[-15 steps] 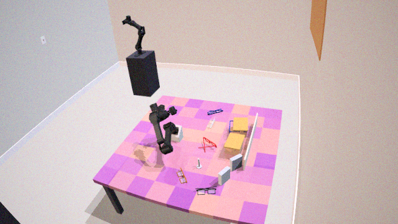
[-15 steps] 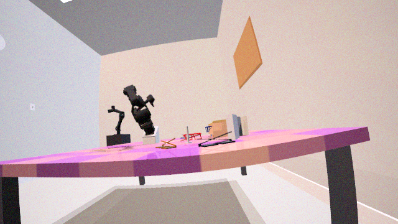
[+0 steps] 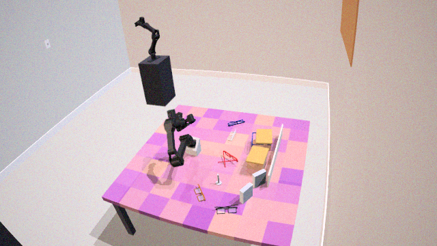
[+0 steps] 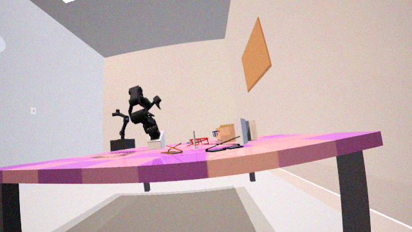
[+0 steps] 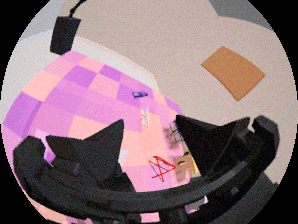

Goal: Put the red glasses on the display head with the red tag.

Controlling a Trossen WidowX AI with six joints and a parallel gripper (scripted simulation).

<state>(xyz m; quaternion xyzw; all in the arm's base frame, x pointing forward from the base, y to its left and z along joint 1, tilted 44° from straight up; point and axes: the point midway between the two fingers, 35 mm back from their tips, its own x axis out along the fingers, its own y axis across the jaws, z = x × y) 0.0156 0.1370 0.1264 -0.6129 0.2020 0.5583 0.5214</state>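
Now: gripper tip 290 mm short of the small post, 300 mm to the left of it and 240 mm above it. Round my gripper tip: white panel (610 mm ahead, 50 mm to the left, 210 mm below); then tan display head (470 mm ahead, 60 mm to the right, 200 mm below).
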